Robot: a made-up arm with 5 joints.
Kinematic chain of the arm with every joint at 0, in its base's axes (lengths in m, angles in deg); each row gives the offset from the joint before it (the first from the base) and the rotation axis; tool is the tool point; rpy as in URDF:
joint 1: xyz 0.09 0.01 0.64 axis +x
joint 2: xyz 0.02 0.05 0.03 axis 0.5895 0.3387 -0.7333
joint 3: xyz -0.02 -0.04 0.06 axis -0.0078 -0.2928 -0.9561
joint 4: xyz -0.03 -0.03 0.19 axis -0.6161 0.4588 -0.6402
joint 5: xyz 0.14 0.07 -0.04 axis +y
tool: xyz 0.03 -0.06 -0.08 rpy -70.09 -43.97 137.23
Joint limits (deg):
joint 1: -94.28..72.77
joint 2: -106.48..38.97
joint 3: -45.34..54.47
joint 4: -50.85..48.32
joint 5: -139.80..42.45
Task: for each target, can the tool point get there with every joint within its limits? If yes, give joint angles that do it. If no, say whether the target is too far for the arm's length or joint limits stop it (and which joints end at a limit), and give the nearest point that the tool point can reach.
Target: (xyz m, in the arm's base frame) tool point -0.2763 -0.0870 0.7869
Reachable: no: joint limits stop it (at a limit: joint 2, joint 3, joint 4, joint 5) | nearest point -0.2052 -0.1397 0.8667 | short by 0.119 m
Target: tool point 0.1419 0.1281 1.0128
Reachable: yes | joints 16.54 -33.16 -17.62 -27.07 -118.45
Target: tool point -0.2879 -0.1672 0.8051
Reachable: no: joint limits stop it (at a limit: joint 1, joint 2, joint 3, joint 4, joint 5) | nearest point -0.2052 -0.1834 0.8308 | short by 0.088 m
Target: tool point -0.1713 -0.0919 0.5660
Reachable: no: joint limits stop it (at a limit: joint 1, joint 2, joint 3) | nearest point -0.1531 -0.0173 0.5147 | short by 0.092 m
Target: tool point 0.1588 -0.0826 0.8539
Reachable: yes | joints 6.77 -42.72 20.44 40.32 -3.52
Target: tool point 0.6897 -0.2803 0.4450
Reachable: no: too far | nearest point 0.3013 -0.2207 0.6031 | short by 0.424 m
